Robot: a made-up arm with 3 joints. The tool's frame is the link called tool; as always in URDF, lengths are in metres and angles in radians.
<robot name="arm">
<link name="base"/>
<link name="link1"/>
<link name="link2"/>
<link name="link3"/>
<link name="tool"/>
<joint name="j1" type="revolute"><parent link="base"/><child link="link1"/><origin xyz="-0.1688 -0.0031 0.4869" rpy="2.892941 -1.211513 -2.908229"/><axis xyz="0 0 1"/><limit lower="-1.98" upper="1.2"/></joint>
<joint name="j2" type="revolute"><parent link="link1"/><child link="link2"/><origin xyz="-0.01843 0.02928 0.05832" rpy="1.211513 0.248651 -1.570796"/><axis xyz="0 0 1"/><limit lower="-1.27" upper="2.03"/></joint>
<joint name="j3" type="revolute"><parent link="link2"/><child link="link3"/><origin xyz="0.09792 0.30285 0.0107" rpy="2.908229 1.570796 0"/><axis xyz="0 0 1"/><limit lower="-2" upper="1.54"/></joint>
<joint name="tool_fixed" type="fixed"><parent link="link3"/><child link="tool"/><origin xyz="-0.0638 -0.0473 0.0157" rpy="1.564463 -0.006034 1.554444"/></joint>
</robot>
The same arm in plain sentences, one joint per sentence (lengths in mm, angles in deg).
The arm has three revolute joints in a row. What follows holds with every joint at zero, and every direction is one of the base frame's.
Joint 1 is mounted 168.8 mm along -x and 3.1 mm along -y and 486.9 mm along +z from the base frame's origin and turns about the direction (-0.939673, 0.029599, -0.34079), from -113.45 to 68.75 deg.
Joint 2 is mounted 48.5 mm along -x and 32.4 mm along +y and 34.6 mm along -z from joint 1 and turns about -z, from -72.77 to 116.31 deg.
Joint 3 is mounted 272.0 mm along -x and 165.3 mm along -y and 10.7 mm along -z from joint 2 and turns about +y, from -114.59 to 88.24 deg.
The tool frame, which is the frame that the pose is given for, is mounted 47.3 mm along -x and 15.7 mm along +y and 63.8 mm along -z from joint 3; its axes are the base frame's turned by roll -0.37, pitch -0.94 and yaw 0.35 deg (as in URDF: about the fixed x, then y, then z).

